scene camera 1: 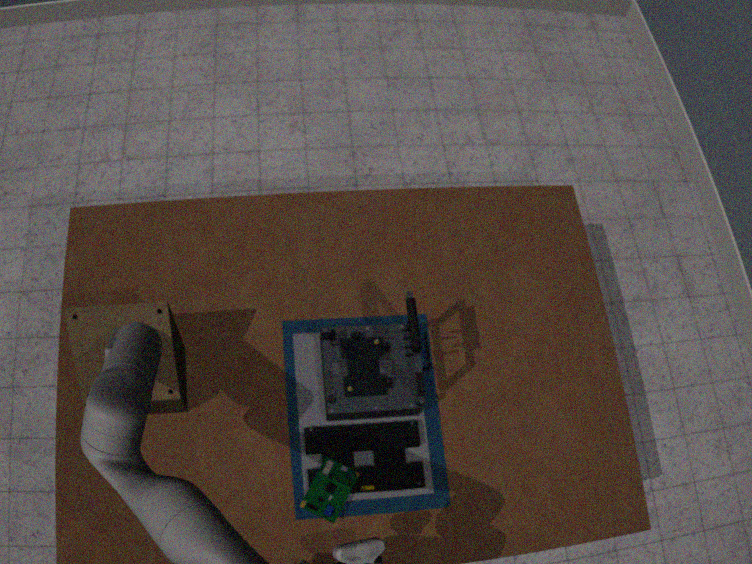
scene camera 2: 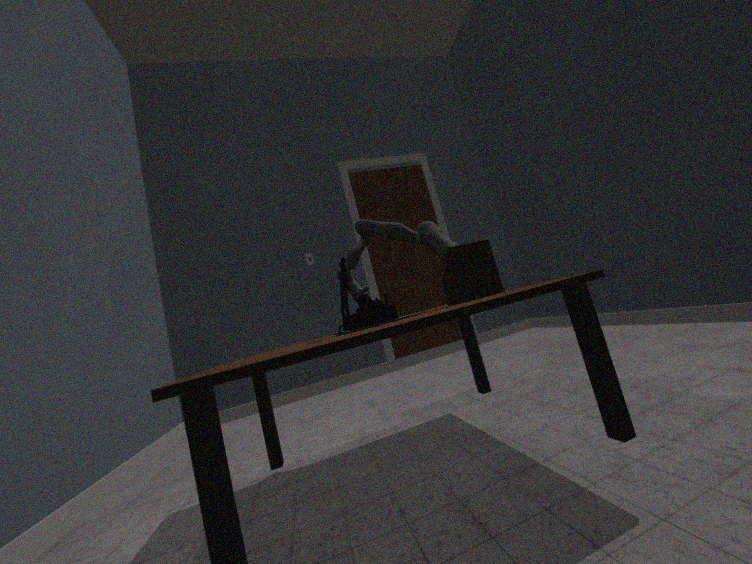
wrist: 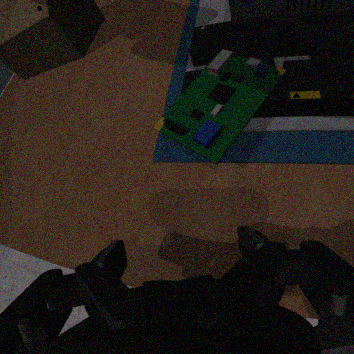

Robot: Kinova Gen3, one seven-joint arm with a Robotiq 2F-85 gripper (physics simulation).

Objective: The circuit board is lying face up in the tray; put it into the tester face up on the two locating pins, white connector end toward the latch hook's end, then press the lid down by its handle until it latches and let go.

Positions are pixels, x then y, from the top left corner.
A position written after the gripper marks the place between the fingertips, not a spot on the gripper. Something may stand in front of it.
The gripper (wrist: 180,245) is open, holding nothing. Also in view: a green circuit board (scene camera 1: 326,496).
